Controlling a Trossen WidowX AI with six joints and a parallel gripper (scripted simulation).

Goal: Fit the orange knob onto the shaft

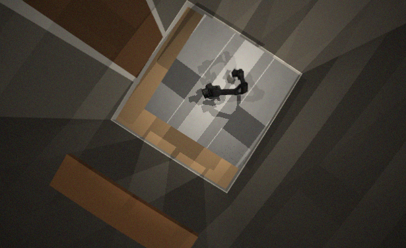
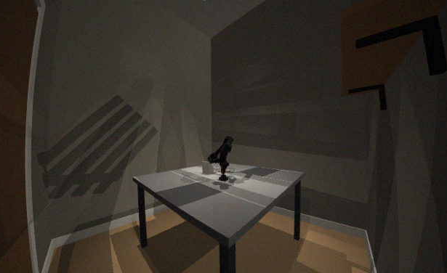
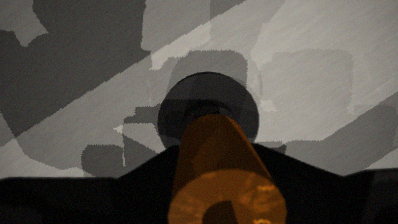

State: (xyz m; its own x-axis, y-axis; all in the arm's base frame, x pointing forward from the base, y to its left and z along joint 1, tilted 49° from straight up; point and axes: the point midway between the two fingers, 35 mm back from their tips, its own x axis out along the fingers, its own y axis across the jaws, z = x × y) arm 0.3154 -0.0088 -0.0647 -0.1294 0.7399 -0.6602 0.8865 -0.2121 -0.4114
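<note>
My gripper tip is 40 mm above the dark round pedestal. From my gripper tip the other things lie so: orange knob: 20 mm above.
</note>
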